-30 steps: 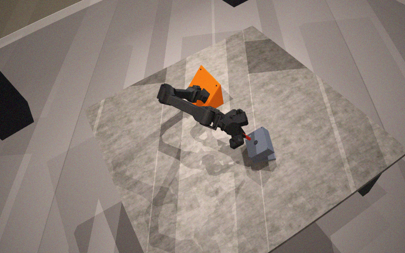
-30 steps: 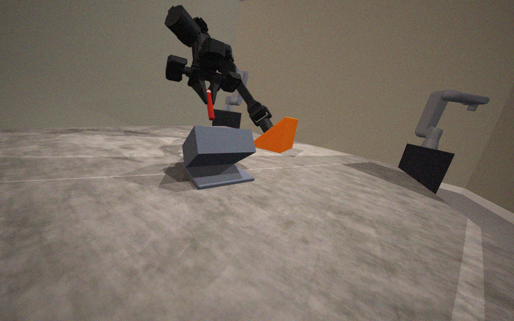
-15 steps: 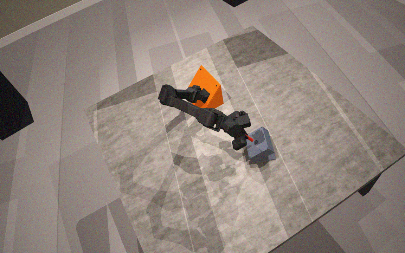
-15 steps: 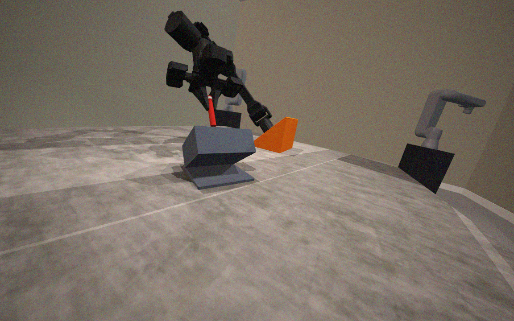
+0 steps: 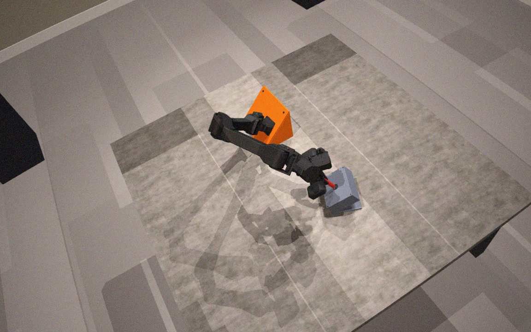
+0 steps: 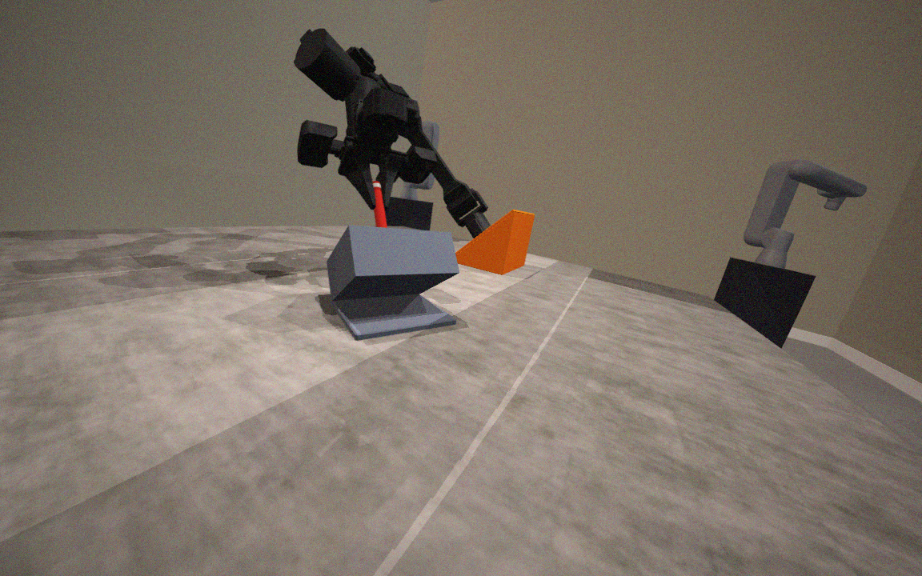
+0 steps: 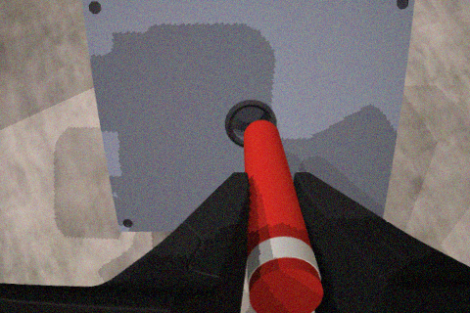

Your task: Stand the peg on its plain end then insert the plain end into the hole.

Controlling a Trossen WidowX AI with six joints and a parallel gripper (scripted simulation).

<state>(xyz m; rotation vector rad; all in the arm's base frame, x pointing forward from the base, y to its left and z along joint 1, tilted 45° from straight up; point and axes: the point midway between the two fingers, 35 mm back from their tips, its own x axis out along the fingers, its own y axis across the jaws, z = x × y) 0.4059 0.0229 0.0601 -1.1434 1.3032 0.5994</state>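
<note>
Now: gripper tip 1 cm to the left of the red peg and 1 cm below it. Also, from my gripper tip: sloped panel (7 cm below, 4 cm to the left, 2 cm ahead).
</note>
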